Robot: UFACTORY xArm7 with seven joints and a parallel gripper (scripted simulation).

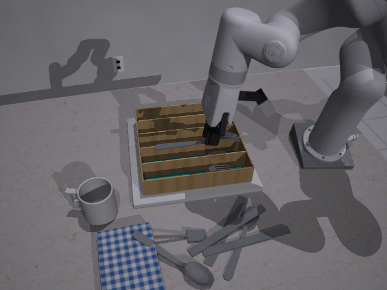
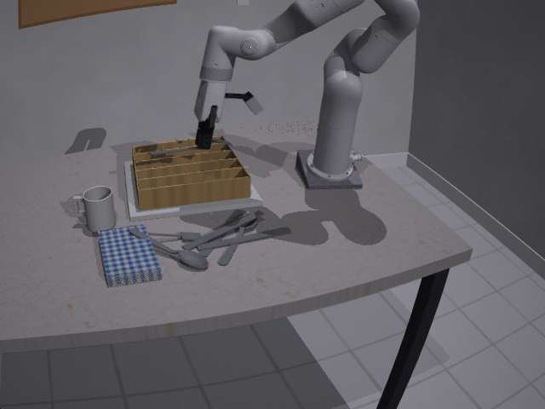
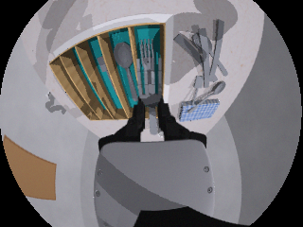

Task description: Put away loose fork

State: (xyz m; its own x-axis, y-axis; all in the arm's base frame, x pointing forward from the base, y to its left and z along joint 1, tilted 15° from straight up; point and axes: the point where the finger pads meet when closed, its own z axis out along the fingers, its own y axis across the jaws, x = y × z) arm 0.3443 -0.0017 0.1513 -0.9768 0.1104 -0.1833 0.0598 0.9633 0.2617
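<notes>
My gripper is now 120 mm to the left of the tray, 110 mm above it and 30 mm short of it. From my hand the other things lie so: mug (280 mm ahead, 120 mm below, 50 mm to the left).
</notes>
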